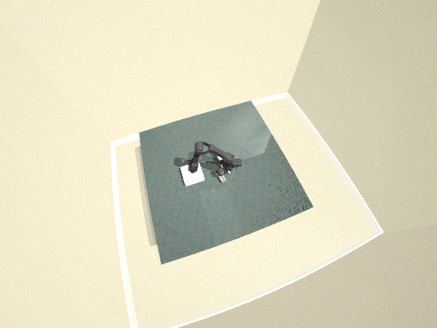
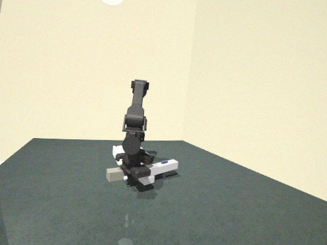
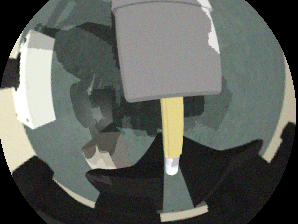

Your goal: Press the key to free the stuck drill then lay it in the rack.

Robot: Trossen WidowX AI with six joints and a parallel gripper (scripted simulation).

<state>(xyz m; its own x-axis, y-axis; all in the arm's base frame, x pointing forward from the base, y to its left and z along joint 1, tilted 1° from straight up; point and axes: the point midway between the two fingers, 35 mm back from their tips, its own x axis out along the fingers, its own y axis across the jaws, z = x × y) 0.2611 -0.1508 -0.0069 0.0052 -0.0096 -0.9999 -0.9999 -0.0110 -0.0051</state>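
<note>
The yellow drill is 40 mm to the left of my gripper tip and 40 mm above it. Round my gripper tip: key 170 mm to the left, 40 mm above; then grey slatted rack 80 mm behind, 30 mm to the right, 10 mm above; then fixture 140 mm to the left, 40 mm above.
</note>
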